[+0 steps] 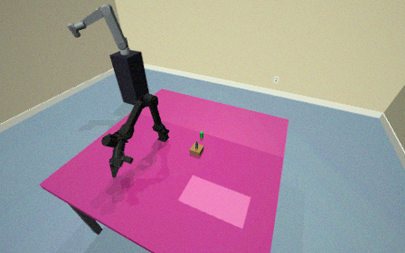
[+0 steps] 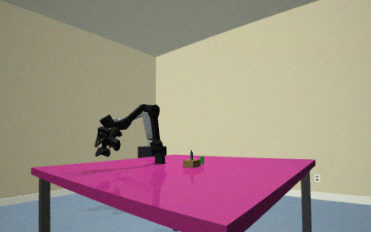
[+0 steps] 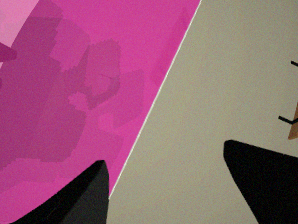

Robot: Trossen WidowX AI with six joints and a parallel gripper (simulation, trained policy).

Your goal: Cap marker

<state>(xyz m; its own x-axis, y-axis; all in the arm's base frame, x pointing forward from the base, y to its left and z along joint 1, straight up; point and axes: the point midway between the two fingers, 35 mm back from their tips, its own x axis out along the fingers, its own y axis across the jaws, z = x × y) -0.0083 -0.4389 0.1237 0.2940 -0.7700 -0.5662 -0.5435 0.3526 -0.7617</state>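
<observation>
Now: the green cap 250 mm ahead of my gripper tip, 590 mm to the left of it and 80 mm below it. From my gripper tip the other things lie so: holder block 280 mm ahead, 450 mm to the left, 80 mm below.
</observation>
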